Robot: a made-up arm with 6 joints. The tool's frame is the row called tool.
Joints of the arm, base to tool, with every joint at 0 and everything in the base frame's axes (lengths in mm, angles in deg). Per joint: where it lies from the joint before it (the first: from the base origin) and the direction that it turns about. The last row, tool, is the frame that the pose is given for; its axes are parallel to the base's.
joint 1: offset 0 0 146 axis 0 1 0
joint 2: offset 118.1 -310.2 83.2 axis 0 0 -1
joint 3: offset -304.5 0.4 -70.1 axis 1 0 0
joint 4: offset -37.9 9.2 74.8 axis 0 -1 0
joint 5: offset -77.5 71.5 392.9 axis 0 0 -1
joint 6: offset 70 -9 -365.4 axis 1 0 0
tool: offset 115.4 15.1 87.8
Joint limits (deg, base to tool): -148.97..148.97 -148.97..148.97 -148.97..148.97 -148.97..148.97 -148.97..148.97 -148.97..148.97
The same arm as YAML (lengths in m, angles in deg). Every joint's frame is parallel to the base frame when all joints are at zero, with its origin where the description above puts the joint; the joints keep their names.
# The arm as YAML. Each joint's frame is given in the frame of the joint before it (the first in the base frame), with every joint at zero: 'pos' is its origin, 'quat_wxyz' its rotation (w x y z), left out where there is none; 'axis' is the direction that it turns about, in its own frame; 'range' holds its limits. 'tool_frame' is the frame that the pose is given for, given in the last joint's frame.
length_unit: m
angle_unit: deg
joints:
  - joint: joint 1
    pos: [0.0, 0.0, 0.146]
    axis: [0.0, 1.0, 0.0]
    range: [-148.97, 148.97]
  - joint: joint 2
    pos: [0.1181, -0.3102, 0.0832]
    axis: [0.0, 0.0, -1.0]
    range: [-148.97, 148.97]
  - joint: joint 3
    pos: [-0.3045, 0.0004, -0.0701]
    axis: [1.0, 0.0, 0.0]
    range: [-148.97, 148.97]
  - joint: joint 4
    pos: [-0.0379, 0.0092, 0.0748]
    axis: [0.0, -1.0, 0.0]
    range: [-148.97, 148.97]
  - joint: joint 5
    pos: [-0.0775, 0.0715, 0.3929]
    axis: [0.0, 0.0, -1.0]
    range: [-148.97, 148.97]
  - joint: joint 6
    pos: [0.07, -0.009, -0.3654]
    axis: [1.0, 0.0, 0.0]
    range: [-148.97, 148.97]
tool_frame:
  pos: [0.1154, 0.0151, 0.0878]

